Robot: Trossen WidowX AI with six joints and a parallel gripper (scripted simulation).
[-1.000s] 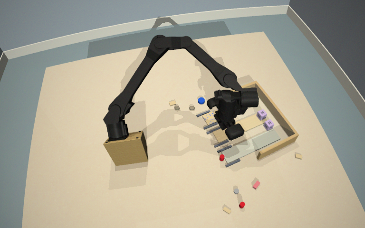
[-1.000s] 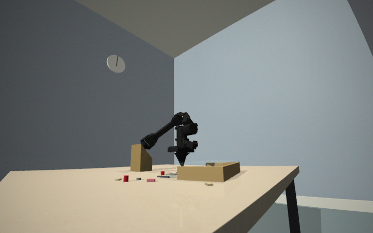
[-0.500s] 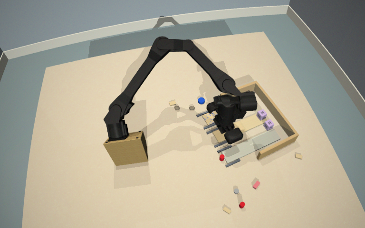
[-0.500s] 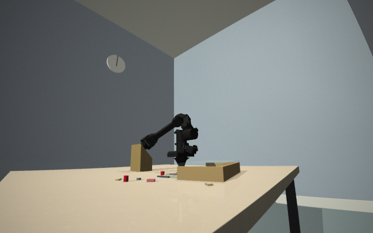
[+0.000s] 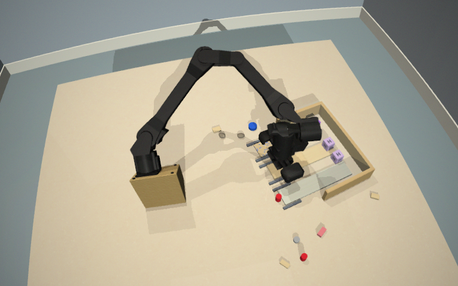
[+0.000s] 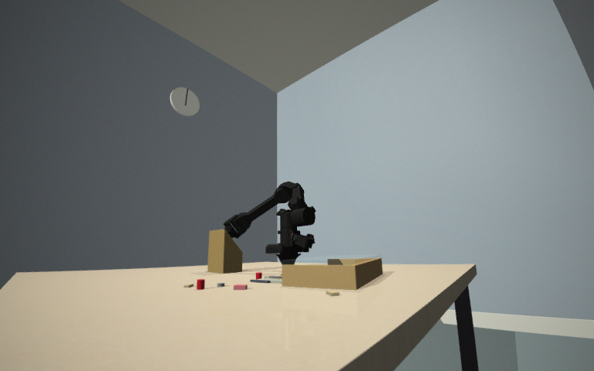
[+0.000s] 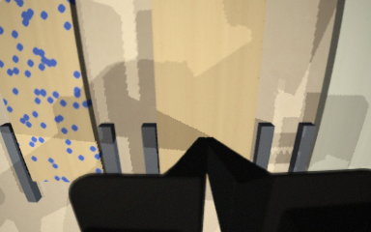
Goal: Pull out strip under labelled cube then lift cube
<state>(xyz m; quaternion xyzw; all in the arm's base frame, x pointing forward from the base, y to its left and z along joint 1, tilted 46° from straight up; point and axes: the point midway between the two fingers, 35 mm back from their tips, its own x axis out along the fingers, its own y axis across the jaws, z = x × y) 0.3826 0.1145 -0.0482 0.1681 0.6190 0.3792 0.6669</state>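
The pale strip lies 11 cm ahead of my gripper tip and 7 cm to the right of it. Round my gripper tip: blue cylinder 18 cm to the left, 6 cm behind.
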